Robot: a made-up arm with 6 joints.
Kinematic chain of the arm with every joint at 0, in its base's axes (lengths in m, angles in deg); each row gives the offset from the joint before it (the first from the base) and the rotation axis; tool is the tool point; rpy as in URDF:
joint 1: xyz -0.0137 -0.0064 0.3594 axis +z
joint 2: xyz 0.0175 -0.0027 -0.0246 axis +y
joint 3: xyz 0 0.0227 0.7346 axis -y
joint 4: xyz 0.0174 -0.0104 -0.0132 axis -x
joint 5: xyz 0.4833 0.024 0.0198 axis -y
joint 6: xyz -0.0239 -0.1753 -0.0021 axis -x
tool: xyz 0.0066 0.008 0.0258 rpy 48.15 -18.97 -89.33
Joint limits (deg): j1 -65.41..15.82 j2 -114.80..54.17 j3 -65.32..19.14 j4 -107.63..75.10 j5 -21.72..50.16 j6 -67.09..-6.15
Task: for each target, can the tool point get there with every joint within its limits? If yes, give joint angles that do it. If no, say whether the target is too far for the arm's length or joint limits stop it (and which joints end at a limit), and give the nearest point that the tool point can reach.
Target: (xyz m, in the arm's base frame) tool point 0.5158 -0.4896 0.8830
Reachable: yes | joints -30.94 17.44 -8.32 12.84 -4.43 -48.32
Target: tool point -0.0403 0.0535 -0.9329
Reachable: no: joint limits stop it (at a limit: joint 2, joint 3, joint 6) | nearest point -0.0937 0.1738 0.2686 | short by 1.209 m
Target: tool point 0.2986 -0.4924 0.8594
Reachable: yes | joints -48.63 8.82 -28.22 38.43 30.03 -12.19
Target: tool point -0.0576 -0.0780 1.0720
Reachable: yes | joints -11.20 -42.28 -32.22 41.78 25.22 -13.74
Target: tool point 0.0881 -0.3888 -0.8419
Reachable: no: joint limits stop it (at a limit: joint 1, joint 2, joint 5) | nearest point 0.1988 -0.5040 0.2444 | short by 1.098 m
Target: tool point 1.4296 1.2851 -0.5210
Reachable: no: too far | nearest point 0.8395 0.2833 0.3415 | short by 1.448 m
